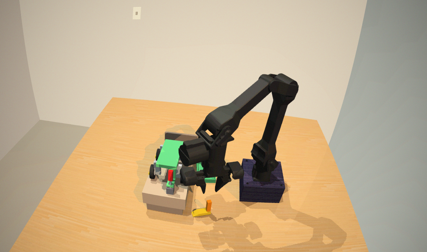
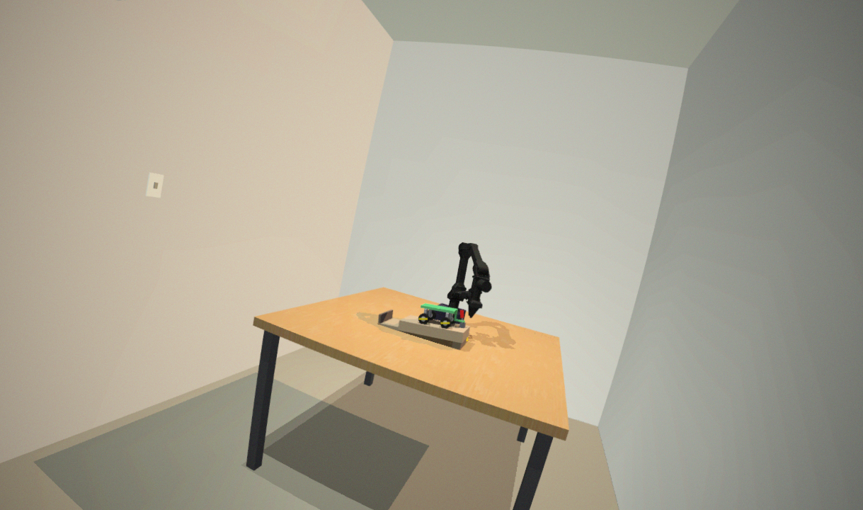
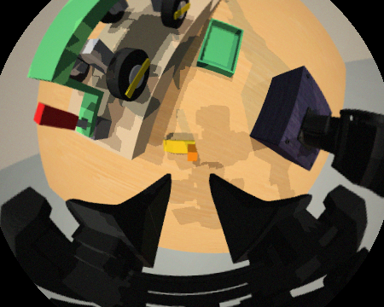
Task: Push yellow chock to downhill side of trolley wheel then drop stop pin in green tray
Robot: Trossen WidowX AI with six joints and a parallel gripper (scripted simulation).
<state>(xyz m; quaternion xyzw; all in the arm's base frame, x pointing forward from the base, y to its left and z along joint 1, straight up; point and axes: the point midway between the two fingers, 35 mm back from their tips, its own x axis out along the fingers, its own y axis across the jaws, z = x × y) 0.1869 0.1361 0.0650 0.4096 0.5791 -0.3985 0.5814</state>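
Right now the yellow chock is 2 cm ahead of my gripper tip and 10 cm below it. Round my gripper tip: green tray 2 cm ahead, 22 cm to the right, 12 cm below; then red-headed stop pin 13 cm ahead, 2 cm to the right, 1 cm above; then green-topped trolley 15 cm ahead, 13 cm to the right.
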